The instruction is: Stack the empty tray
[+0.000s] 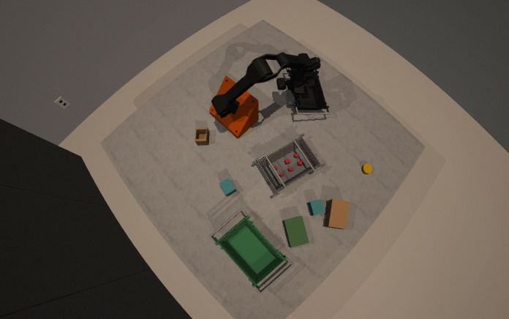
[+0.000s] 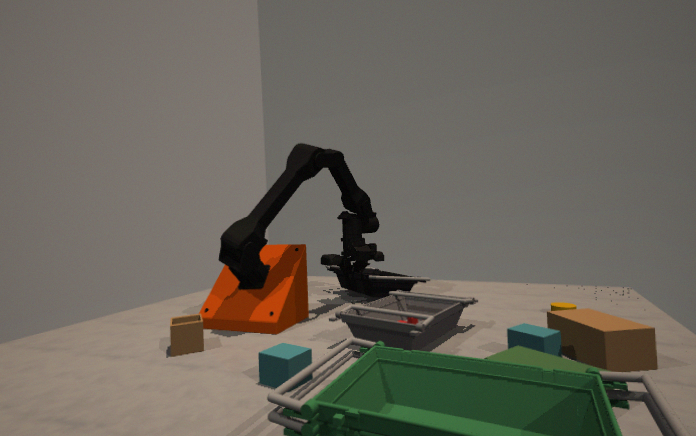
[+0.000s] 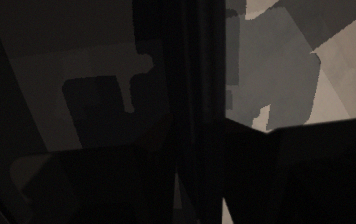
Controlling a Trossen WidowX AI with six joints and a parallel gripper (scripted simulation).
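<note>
Now: gripper tip 50 mm short of the dark tray, 50 mm to the right of it and 20 mm below it. Round my gripper tip: small tan box: 180 mm behind, 480 mm to the right, 10 mm below; then yellow disc: 530 mm ahead, 80 mm to the right, 20 mm below; then tan block: 530 mm ahead, 360 mm to the right.
</note>
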